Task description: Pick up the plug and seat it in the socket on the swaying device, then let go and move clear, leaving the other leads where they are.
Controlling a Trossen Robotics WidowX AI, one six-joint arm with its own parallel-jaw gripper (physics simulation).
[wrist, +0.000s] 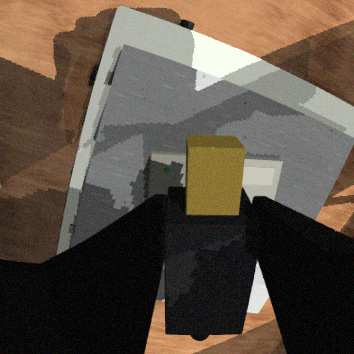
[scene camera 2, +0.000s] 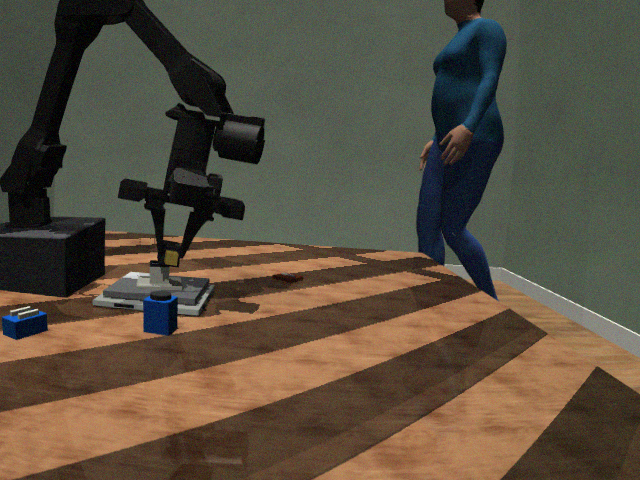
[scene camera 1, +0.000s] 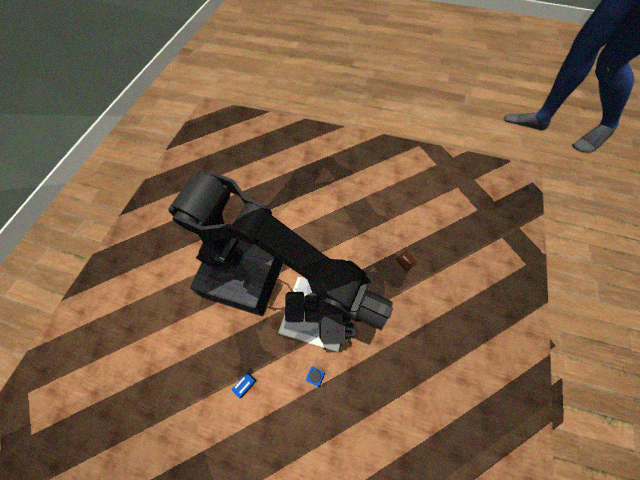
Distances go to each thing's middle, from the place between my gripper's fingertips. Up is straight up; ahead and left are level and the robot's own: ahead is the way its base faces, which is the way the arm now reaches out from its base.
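The plug (wrist: 212, 233) is 20 mm to the left of my hand and 10 mm behind it. Then there's the device (scene camera 2: 134, 285), and that one sits 40 mm below my hand, 30 mm to the left of it and 20 mm behind it.
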